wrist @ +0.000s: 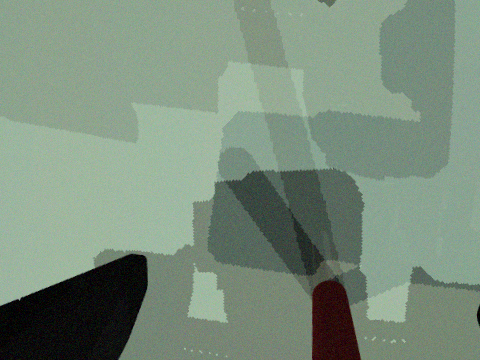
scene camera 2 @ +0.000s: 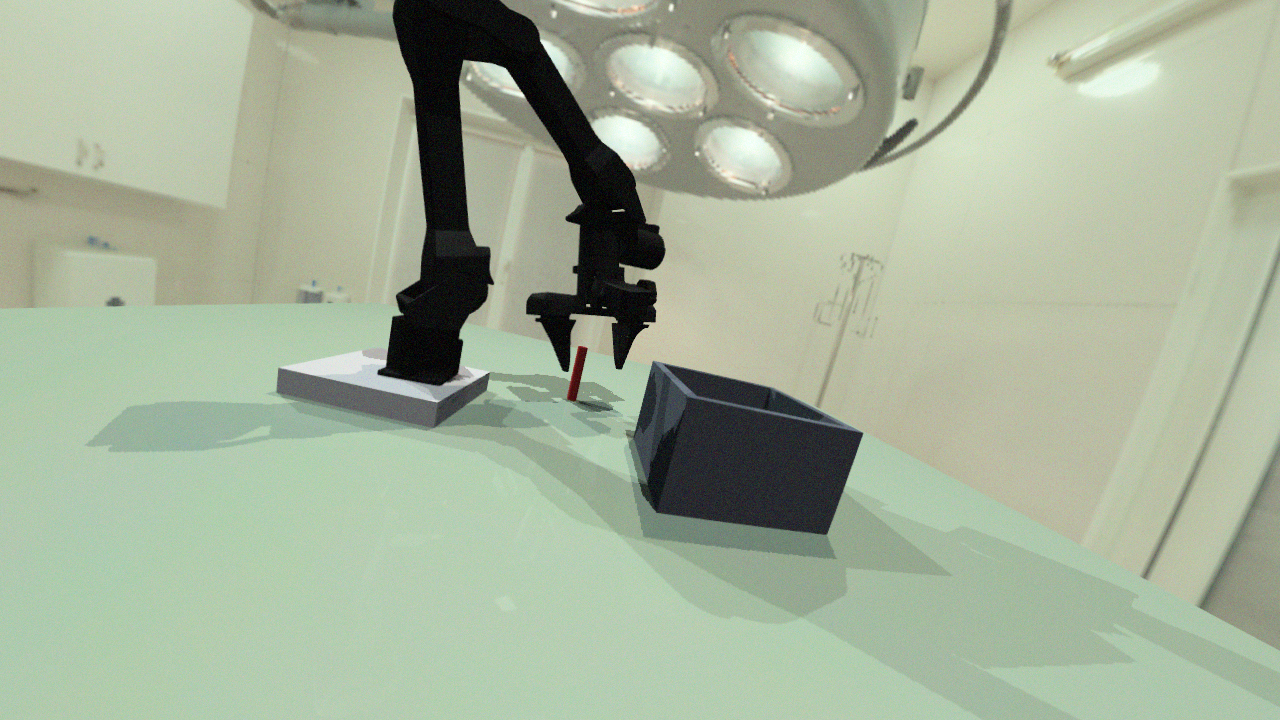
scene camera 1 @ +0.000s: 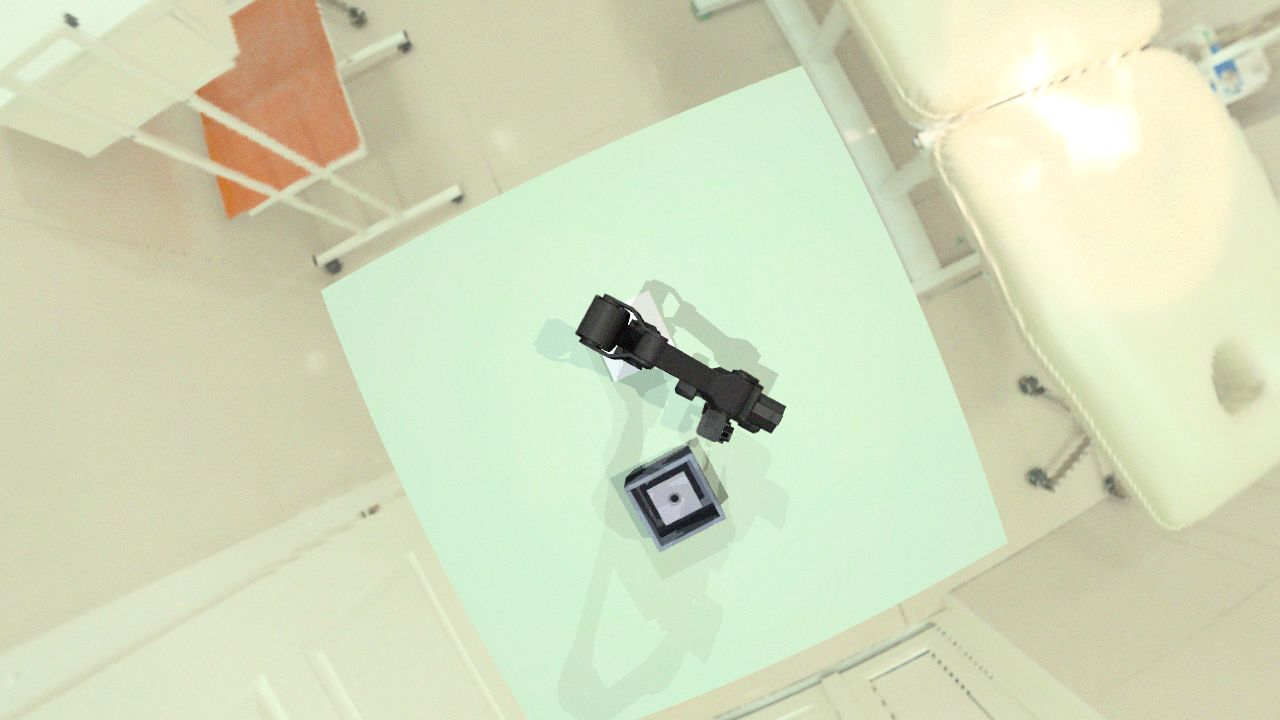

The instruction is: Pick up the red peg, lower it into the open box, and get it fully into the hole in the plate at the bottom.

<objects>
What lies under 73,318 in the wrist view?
My gripper.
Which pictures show my gripper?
The wrist view, scene camera 2 and scene camera 1: all of them.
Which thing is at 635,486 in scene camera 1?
A dark box.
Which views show the dark box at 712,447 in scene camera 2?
Scene camera 2 and scene camera 1 only.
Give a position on a plate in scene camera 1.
677,483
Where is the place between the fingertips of my gripper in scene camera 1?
At 717,403
</objects>
